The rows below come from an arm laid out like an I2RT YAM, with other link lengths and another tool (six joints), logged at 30 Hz.
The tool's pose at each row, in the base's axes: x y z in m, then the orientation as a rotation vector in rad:
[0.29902 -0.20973 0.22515 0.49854 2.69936 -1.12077]
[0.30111 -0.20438 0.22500 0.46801 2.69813 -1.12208]
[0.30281 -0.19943 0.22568 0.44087 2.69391 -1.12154]
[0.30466 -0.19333 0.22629 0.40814 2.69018 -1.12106]
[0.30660 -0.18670 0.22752 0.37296 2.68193 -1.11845]
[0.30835 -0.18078 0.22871 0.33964 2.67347 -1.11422]
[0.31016 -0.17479 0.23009 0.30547 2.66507 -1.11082]
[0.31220 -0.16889 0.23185 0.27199 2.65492 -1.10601]
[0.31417 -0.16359 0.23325 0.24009 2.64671 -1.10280]
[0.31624 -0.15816 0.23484 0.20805 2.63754 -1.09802]
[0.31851 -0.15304 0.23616 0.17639 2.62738 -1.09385]
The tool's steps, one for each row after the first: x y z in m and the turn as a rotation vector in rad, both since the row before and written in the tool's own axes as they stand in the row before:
[-0.00063 0.00440 -0.00364 -0.00159 -0.01276 -0.01658]
[-0.00071 0.00345 -0.00393 -0.00214 -0.01416 -0.01321]
[-0.00070 0.00432 -0.00468 -0.00261 -0.01566 -0.01675]
[-0.00101 0.00429 -0.00546 -0.00357 -0.02064 -0.01608]
[-0.00111 0.00378 -0.00490 -0.00442 -0.02027 -0.01488]
[-0.00137 0.00372 -0.00503 -0.00394 -0.02008 -0.01585]
[-0.00187 0.00347 -0.00515 -0.00450 -0.02144 -0.01474]
[-0.00190 0.00327 -0.00443 -0.00364 -0.01860 -0.01517]
[-0.00218 0.00324 -0.00459 -0.00449 -0.01966 -0.01479]
[-0.00243 0.00324 -0.00409 -0.00386 -0.02000 -0.01460]

